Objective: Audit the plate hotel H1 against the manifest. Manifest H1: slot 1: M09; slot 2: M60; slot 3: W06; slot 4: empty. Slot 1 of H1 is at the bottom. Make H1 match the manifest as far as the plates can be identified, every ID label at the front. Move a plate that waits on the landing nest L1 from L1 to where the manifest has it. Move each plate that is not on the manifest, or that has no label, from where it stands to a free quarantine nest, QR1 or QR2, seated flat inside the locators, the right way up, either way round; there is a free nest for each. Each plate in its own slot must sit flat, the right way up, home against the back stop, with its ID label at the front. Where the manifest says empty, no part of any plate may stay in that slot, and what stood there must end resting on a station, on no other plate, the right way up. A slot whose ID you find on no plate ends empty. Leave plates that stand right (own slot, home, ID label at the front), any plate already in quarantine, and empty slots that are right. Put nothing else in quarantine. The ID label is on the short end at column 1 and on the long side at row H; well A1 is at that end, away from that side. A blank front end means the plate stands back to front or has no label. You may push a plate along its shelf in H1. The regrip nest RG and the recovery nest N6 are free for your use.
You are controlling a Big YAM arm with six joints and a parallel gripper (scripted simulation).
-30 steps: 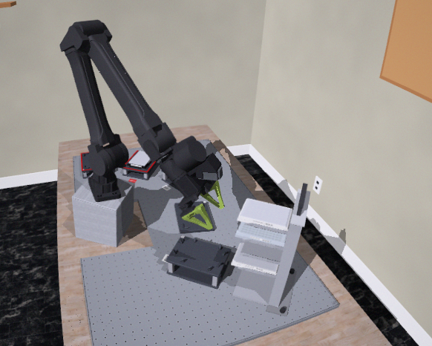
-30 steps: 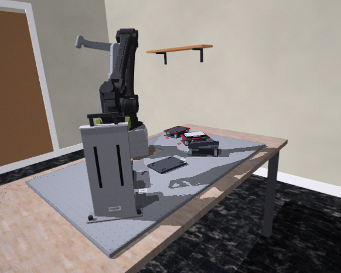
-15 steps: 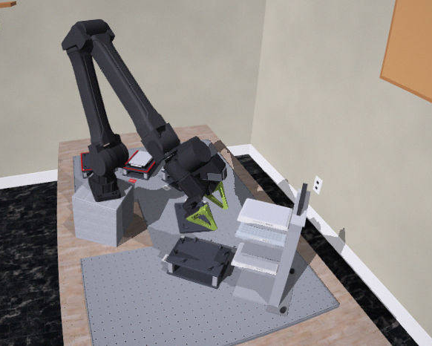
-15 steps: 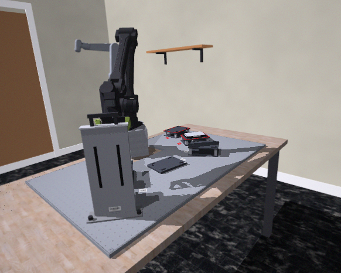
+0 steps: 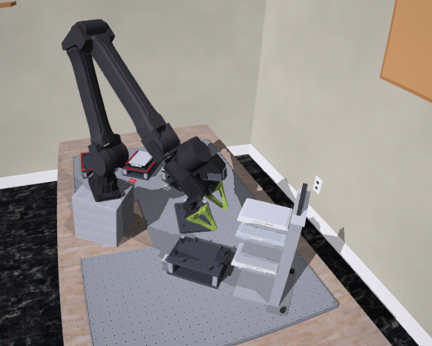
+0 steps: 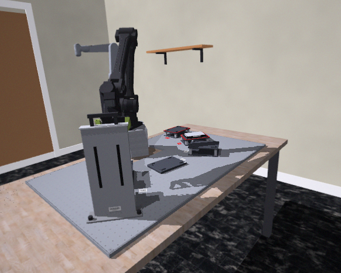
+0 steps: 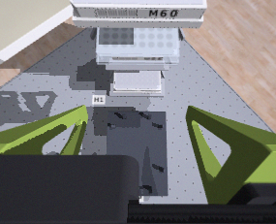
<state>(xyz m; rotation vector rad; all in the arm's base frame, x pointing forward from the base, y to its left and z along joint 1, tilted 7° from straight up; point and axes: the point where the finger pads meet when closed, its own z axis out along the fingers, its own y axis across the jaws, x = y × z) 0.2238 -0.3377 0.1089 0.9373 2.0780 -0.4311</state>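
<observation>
Now: hand 90 mm to the left of the clear plate, 80 mm short of it and 10 mm above it. The rest, counted from my hand: hotel back panel: 150 mm to the right, 130 mm ahead, 70 mm below; then h1 tag: 220 mm below, 120 mm ahead, 10 mm to the left.
</observation>
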